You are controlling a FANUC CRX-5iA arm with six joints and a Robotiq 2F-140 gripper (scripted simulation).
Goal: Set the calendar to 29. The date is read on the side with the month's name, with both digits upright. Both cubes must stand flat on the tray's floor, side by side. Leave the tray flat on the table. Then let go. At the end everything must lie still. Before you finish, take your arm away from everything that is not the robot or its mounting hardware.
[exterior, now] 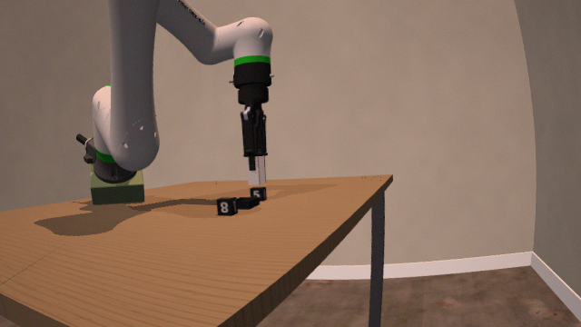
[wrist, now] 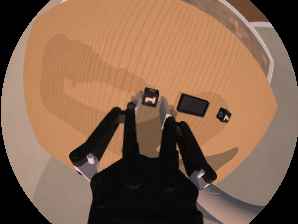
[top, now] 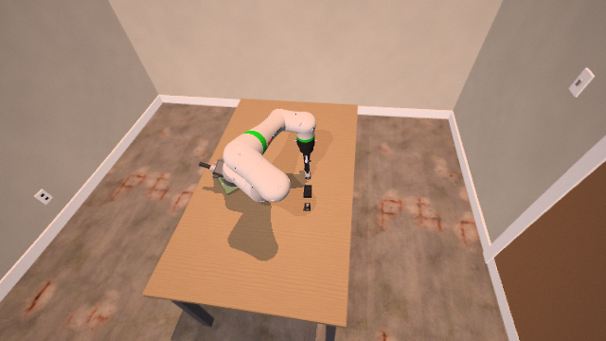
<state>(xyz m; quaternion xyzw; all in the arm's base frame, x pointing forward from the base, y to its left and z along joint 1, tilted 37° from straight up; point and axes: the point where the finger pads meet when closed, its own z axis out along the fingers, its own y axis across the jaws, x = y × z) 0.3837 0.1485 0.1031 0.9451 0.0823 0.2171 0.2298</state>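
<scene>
The black calendar tray is 10 mm ahead of my hand, 110 mm to the right of it and 60 mm below it.
</scene>
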